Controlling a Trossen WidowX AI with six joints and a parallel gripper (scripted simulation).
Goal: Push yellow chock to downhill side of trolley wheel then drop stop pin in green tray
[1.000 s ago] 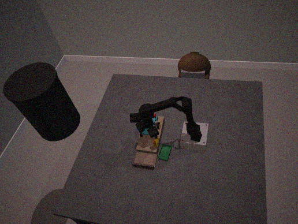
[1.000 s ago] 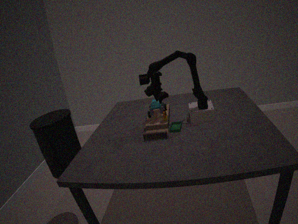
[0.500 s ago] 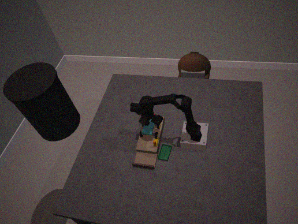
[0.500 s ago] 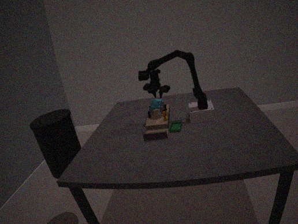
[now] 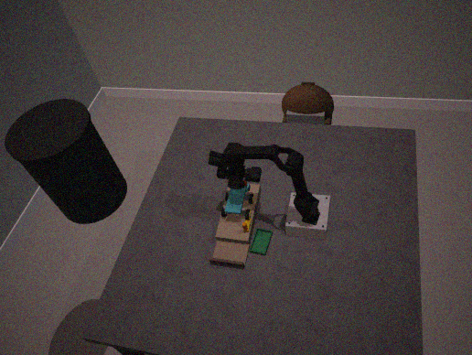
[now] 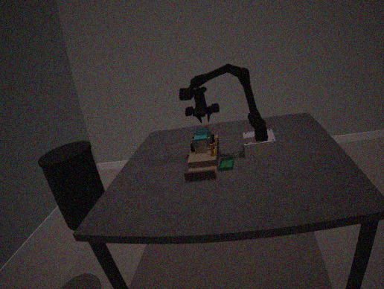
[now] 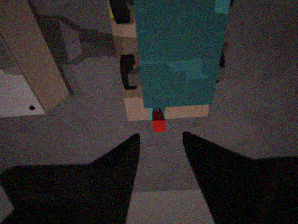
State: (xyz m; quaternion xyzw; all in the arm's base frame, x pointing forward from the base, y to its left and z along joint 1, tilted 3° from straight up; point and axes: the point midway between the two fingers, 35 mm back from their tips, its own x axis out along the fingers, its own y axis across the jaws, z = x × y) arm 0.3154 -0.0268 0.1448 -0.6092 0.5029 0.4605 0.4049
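My gripper tip is now 20 mm to the left of the red-headed stop pin and 60 mm above it. The rest, counted from my gripper tip: tan ramp: 10 mm ahead, 80 mm to the left, 150 mm below; then yellow chock: 70 mm behind, 150 mm to the left, 110 mm below; then trolley: 10 mm ahead, 80 mm to the left, 80 mm below.
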